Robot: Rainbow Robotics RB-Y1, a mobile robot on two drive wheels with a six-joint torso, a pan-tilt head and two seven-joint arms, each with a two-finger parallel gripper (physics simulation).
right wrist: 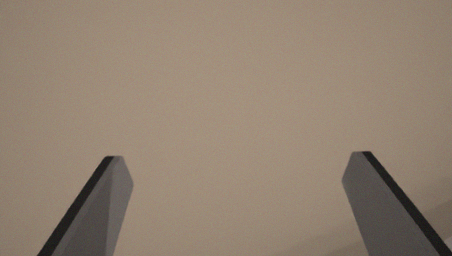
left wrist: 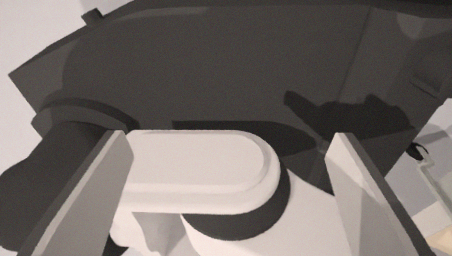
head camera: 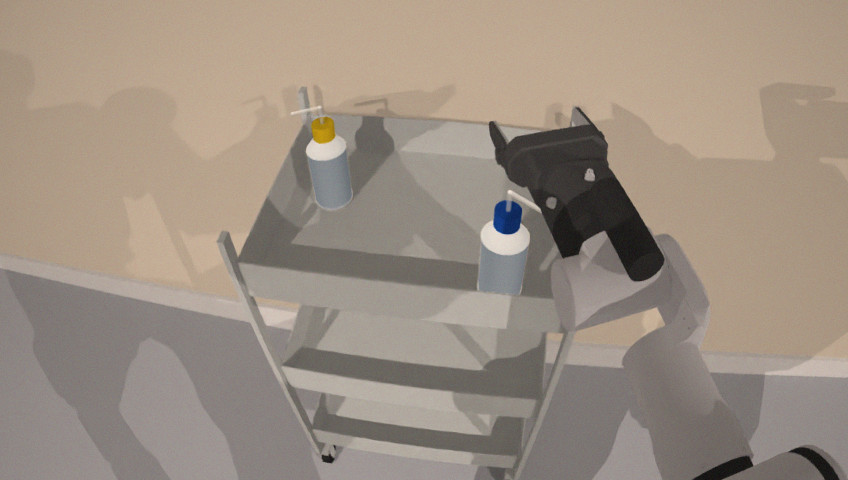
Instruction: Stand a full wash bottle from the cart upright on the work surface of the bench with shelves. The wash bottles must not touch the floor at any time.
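Frame: origin at the robot's base, x right, y back, z down, level; metres.
Seen in the pictures: left gripper, between the fingertips: [left wrist: 228, 144]; right gripper, between the fingertips: [right wrist: 237, 168] [head camera: 535, 120].
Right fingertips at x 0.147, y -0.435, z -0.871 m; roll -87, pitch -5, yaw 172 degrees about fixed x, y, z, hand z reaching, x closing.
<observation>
A point is followed by its place in that frame.
A wash bottle with a yellow cap [head camera: 330, 178] {x -0.122, y -0.508, z -0.728 m} stands upright at the left of the cart's top tray in the head view. A wash bottle with a blue cap [head camera: 502, 261] {x 0.098, y -0.319, z -0.751 m} stands upright near the front right of that tray. Both look filled with grey-blue. The grey cart [head camera: 368, 295] {x -0.064, y -0.317, z -0.699 m} has three tiers. My right gripper [head camera: 535, 117] {x 0.147, y -0.435, z -0.871 m} [right wrist: 237, 168] {x 0.147, y -0.435, z -0.871 m} is open and empty, over the tray's right side, beyond the blue-capped bottle; its wrist overlaps that bottle's nozzle in the picture. My left gripper [left wrist: 228, 144] {x -0.215, y 0.227, z -0.365 m} is open and empty, in front of the robot's own body. The bench does not show.
A beige wall [head camera: 416, 47] {x 0.010, y -0.679, z -0.844 m} [right wrist: 225, 75] {x 0.118, y -0.657, z -0.920 m} rises behind the cart, with a pale skirting board [head camera: 773, 364] {x 0.966, y -0.467, z -0.056 m} at its foot. The cart's corner posts [head camera: 224, 243] {x -0.240, y -0.345, z -0.776 m} stick up above the tray. The right forearm covers the tray's front right corner. A wheeled post [left wrist: 435, 185] {x 0.182, y -0.267, z -0.136 m} shows at the left wrist view's right edge.
</observation>
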